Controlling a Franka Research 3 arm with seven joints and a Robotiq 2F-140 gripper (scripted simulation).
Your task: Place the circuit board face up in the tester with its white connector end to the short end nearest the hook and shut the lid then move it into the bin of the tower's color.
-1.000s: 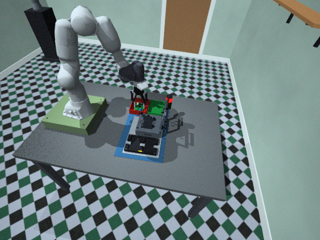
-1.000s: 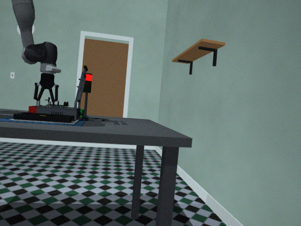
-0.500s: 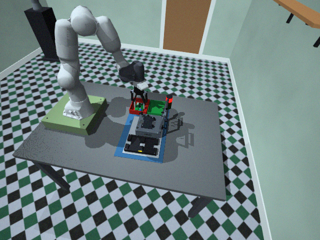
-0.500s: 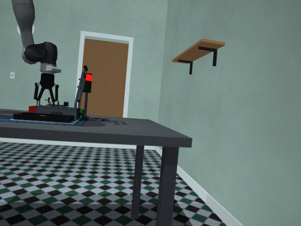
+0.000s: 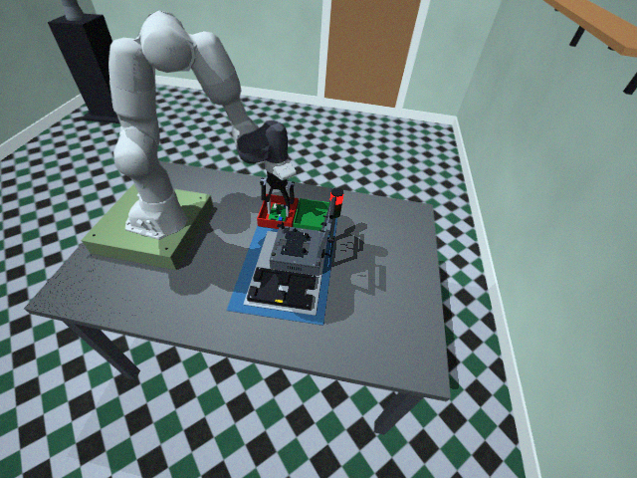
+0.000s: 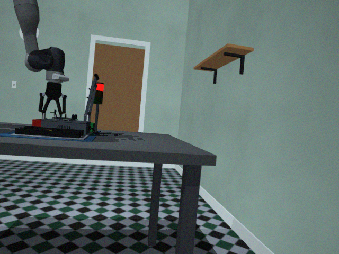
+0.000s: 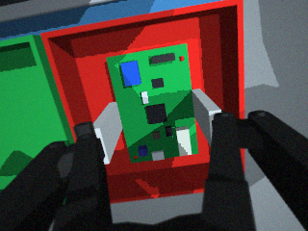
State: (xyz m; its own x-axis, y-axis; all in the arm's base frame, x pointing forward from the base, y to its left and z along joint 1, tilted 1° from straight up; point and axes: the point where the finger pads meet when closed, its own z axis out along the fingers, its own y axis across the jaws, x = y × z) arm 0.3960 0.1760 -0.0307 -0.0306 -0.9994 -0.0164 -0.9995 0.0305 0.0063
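The red bin lies 30 mm below my hand. Also, from my hand: black latch hook (140 mm to the right, 50 mm above, 40 mm ahead); then green circuit board (20 mm below); then green bin (150 mm ahead, 30 mm below, 10 mm to the right).
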